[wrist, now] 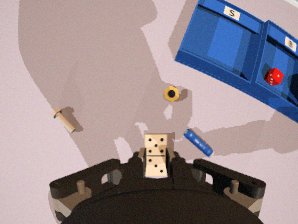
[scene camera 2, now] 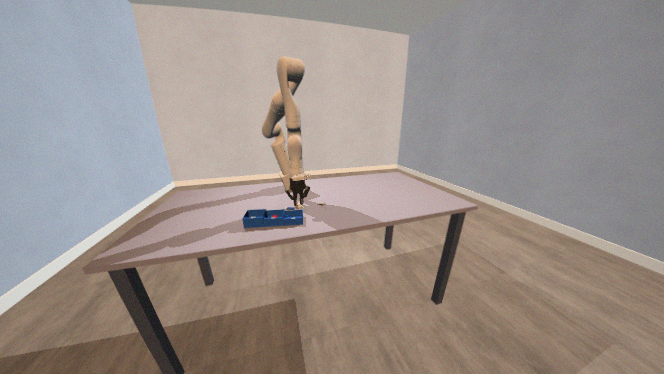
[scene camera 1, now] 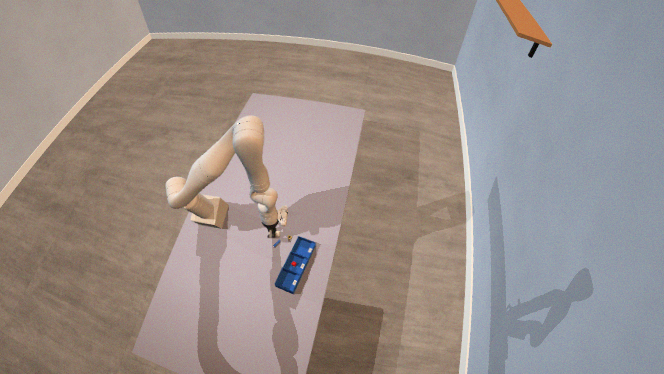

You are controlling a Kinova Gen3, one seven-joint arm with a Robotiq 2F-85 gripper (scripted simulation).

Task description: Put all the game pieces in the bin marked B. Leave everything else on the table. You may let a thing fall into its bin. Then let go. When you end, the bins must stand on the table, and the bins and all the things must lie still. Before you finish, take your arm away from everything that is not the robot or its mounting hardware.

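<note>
A blue bin (scene camera 1: 301, 252) is visible, and scene camera 2 also shows the bin (scene camera 2: 261, 217). A tan domino (wrist: 155, 144) and my gripper (wrist: 155, 155) are visible in the wrist view.
</note>
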